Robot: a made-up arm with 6 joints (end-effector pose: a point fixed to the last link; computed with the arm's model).
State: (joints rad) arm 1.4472 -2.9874 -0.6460 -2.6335 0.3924 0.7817
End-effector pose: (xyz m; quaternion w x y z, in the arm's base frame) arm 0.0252 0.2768 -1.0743 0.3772 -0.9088 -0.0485 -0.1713
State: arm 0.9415 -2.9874 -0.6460 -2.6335 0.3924 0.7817
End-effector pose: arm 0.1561 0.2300 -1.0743 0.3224 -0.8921 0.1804 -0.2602
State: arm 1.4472 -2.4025 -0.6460 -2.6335 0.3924 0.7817
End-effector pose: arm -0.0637 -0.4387 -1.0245 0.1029 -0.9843 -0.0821 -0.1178
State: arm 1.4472 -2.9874 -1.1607 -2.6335 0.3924 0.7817
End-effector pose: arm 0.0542 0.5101 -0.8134 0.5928 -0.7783 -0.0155 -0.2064
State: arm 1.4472 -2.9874 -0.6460 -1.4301 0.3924 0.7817
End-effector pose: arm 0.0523 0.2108 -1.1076 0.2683 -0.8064 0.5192 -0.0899
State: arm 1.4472 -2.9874 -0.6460 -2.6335 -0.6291 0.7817
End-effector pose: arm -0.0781 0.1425 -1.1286 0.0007 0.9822 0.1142 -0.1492
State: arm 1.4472 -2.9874 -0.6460 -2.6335 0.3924 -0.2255
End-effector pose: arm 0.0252 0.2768 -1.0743 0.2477 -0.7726 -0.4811 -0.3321
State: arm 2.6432 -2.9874 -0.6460 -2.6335 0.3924 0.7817
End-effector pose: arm -0.2484 0.1248 -1.0743 0.4082 -0.7238 -0.5518 0.0708
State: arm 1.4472 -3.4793 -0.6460 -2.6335 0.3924 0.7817
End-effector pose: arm 0.0923 0.8170 -0.7981 0.5840 -0.7852 -0.0170 -0.2051
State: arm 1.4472 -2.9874 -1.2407 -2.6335 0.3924 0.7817
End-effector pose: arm 0.0570 0.5332 -0.7634 0.6232 -0.7531 -0.0102 -0.2107
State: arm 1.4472 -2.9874 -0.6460 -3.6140 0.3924 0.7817
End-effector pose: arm -0.0397 0.2859 -1.0737 0.3683 -0.7542 -0.5079 -0.1937
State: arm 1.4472 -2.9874 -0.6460 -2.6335 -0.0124 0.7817
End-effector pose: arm -0.0155 0.2327 -1.1161 0.2339 -0.9682 -0.0771 -0.0450
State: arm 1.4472 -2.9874 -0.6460 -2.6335 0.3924 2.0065
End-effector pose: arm 0.0252 0.2768 -1.0743 0.4071 -0.7716 0.4827 0.0767
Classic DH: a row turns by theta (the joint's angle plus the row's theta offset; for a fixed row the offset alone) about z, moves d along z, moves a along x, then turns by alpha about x. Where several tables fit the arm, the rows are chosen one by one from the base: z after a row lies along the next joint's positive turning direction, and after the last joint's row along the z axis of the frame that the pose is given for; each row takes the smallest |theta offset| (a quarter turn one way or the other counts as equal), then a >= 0, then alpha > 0; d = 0 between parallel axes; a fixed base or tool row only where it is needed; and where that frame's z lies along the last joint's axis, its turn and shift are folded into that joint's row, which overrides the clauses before.
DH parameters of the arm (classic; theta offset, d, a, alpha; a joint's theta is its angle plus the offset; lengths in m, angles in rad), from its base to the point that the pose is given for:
joint 1: 0 0.148 0 -1.5708
joint 2: -1.5708 0 0.653 0
joint 3: 1.5708 0.043 0 1.5708
joint 4: 0 0.519 0 -1.5708
joint 5: 0 0 0 1.5708
joint 6: 0 0.182 0 0

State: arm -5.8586 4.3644 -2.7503 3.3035 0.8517 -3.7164
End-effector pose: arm 0.0190 0.0315 0.0327 0.9246 -0.1107 0.3620 -0.0427
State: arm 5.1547 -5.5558 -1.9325 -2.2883 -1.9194 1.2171
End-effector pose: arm 0.1758 0.0304 0.9041 0.0413 -0.5048 0.1330 -0.8519
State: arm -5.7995 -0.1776 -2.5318 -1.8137 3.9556 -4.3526
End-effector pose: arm -0.3536 0.0079 0.4462 0.5447 -0.1260 -0.3685 -0.7427
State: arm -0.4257 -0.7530 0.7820 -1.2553 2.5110 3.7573
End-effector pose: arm -0.3909 0.1125 0.9953 0.1666 0.3942 -0.8666 0.2568
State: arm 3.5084 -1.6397 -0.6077 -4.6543 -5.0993 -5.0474
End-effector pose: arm 1.1059 0.1986 -0.2726 0.3518 -0.0127 0.7993 -0.4870
